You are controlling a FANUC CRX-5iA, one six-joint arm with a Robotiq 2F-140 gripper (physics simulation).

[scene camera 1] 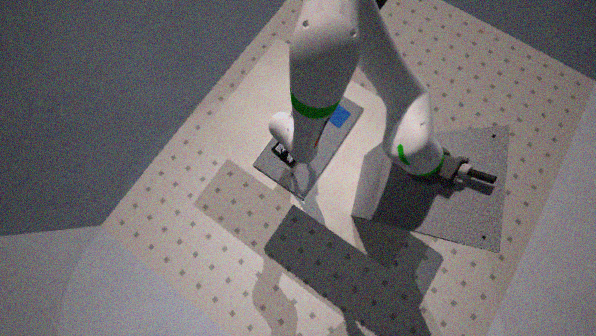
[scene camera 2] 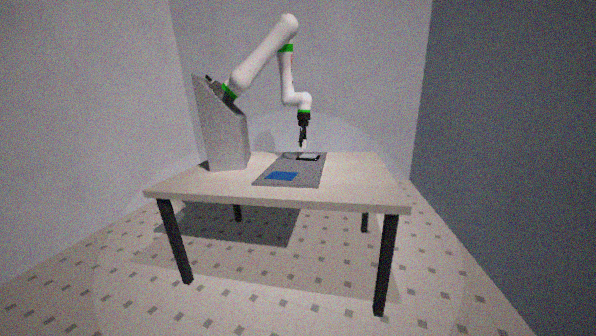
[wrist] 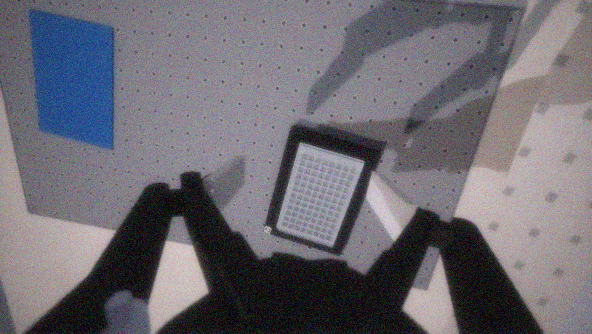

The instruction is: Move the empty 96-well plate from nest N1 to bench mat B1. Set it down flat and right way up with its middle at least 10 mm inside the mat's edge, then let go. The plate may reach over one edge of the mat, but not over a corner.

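Seen in the pictures: gripper, fingertip midpoint: (scene camera 2: 302, 149) (wrist: 306, 176); arm's base, link origin: (scene camera 1: 428, 164) (scene camera 2: 222, 99).
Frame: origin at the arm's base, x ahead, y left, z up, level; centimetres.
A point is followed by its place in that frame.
Note:
The pale 96-well plate (scene camera 2: 308, 156) @[x 53.3, y 22.4, z -43.6 cm] (wrist: 320, 195) @[x 51.6, y 26.4, z -44.7 cm] sits in the black frame of nest N1 (scene camera 2: 318, 158) @[x 60.0, y 26.0, z -45.8 cm] (wrist: 272, 205) @[x 55.6, y 20.6, z -45.1 cm], wells up in the wrist view. In scene camera 1 the arm hides part of the nest and plate. My gripper (scene camera 2: 301, 144) @[x 48.1, y 23.6, z -38.9 cm] (wrist: 306, 176) @[x 48.1, y 23.6, z -38.9 cm] is open and empty, above the nest. In the wrist view its two pale fingertips stand to the left and right of the nest, with the plate between them in the picture; the fingers are above it, not touching. The blue mat B1 (scene camera 1: 340, 116) @[x 44.1, y -13.9, z -46.0 cm] (scene camera 2: 281, 176) @[x 49.1, y -14.8, z -46.0 cm] (wrist: 75, 82) @[x 48.1, y -12.5, z -46.0 cm] lies bare.
Nest and mat share a grey perforated board (scene camera 1: 270, 162) @[x 54.2, y 38.4, z -46.3 cm] (scene camera 2: 307, 175) @[x 63.3, y -8.6, z -46.2 cm] (wrist: 200, 100) @[x 44.8, y 6.5, z -46.2 cm] on the pale table (scene camera 2: 360, 185) @[x 94.2, y -11.7, z -47.5 cm]. The robot's grey pedestal (scene camera 1: 372, 185) @[x 5.6, y 13.4, z -21.0 cm] (scene camera 2: 222, 135) @[x 6.0, y -11.7, z -22.8 cm] stands beside the board. The arm reaches over the board, and shadows fall across it.

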